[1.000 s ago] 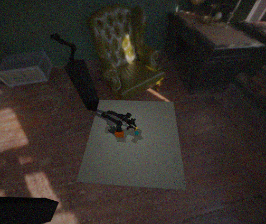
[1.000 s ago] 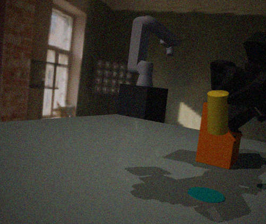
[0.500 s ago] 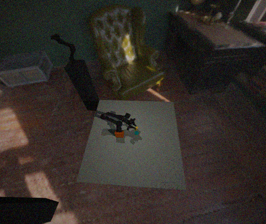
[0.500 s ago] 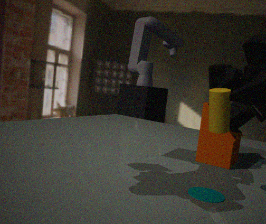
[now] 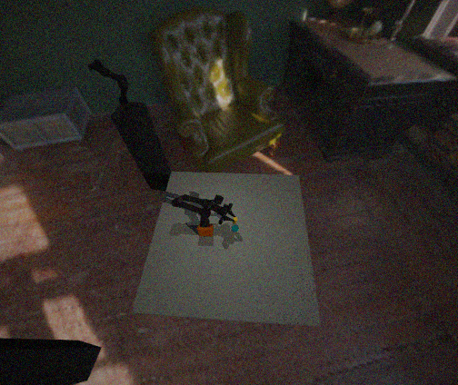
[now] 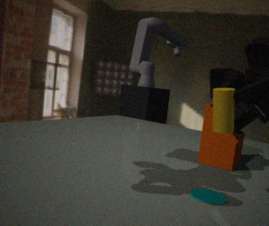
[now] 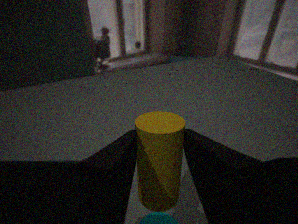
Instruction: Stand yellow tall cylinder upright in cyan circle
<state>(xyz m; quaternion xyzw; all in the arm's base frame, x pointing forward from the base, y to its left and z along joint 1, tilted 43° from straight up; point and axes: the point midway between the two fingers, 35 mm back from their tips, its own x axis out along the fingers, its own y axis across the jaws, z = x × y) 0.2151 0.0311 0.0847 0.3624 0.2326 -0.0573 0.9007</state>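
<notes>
Right now my gripper tip is 17 cm above the cyan circle. Round my gripper tip: yellow tall cylinder (2 cm below).
</notes>
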